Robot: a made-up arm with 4 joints.
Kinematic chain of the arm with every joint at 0, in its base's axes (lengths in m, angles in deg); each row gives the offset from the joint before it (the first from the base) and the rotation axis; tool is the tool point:
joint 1: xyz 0 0 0.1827 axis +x
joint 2: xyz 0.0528 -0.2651 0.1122 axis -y
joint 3: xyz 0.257 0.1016 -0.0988 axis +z
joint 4: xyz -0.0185 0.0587 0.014 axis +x
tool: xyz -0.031 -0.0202 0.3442
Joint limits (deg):
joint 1: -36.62..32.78
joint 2: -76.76..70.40
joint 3: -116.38..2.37
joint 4: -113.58..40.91
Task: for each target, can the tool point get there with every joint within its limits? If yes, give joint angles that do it. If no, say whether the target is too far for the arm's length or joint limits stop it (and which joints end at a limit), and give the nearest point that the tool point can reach.
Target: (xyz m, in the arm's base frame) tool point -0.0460 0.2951 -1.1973
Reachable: no: too far | nearest point 0.0156 0.0630 -0.4254 | short by 0.808 m
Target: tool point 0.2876 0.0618 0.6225
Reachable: yes | joints 0.06 22.88 -32.82 -34.45
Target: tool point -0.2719 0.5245 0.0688
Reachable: no: joint limits stop it (at a limit: joint 1, joint 2, joint 4) | nearest point -0.0637 0.3285 0.0576 | short by 0.286 m
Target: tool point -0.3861 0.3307 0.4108
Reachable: no: joint limits stop it (at a limit: joint 1, joint 2, joint 3) | nearest point -0.1010 0.2448 0.4730 | short by 0.304 m
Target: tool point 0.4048 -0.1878 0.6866
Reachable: yes | joints 5.10 25.75 -96.89 -33.59
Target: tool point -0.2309 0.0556 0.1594
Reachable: no: joint limits stop it (at a limit: joint 2, joint 3, joint 4) | nearest point -0.1018 0.2287 0.0869 | short by 0.228 m
